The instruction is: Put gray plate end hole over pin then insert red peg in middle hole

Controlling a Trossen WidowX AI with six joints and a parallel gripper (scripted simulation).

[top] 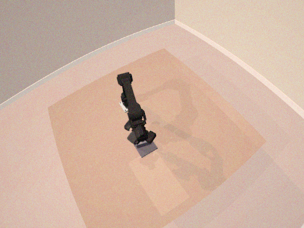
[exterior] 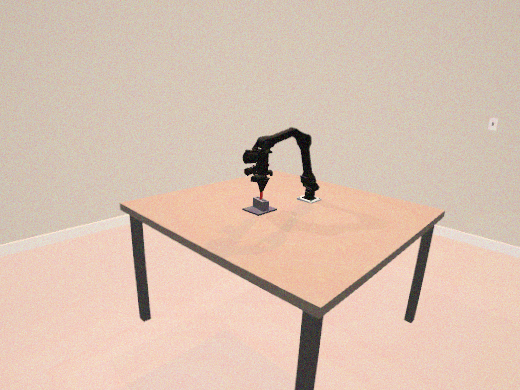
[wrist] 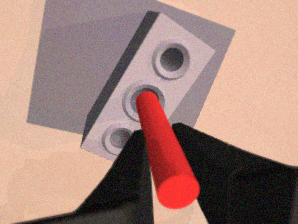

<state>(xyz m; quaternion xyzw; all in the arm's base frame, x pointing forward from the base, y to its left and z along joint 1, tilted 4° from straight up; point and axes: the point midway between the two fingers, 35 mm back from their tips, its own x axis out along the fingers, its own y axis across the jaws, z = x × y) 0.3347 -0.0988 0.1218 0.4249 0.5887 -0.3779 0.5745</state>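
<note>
The red peg lies right at my gripper tip. Also, from my gripper tip: gray plate 50 mm below; gray base 90 mm below, 10 mm to the left, 10 mm ahead.
</note>
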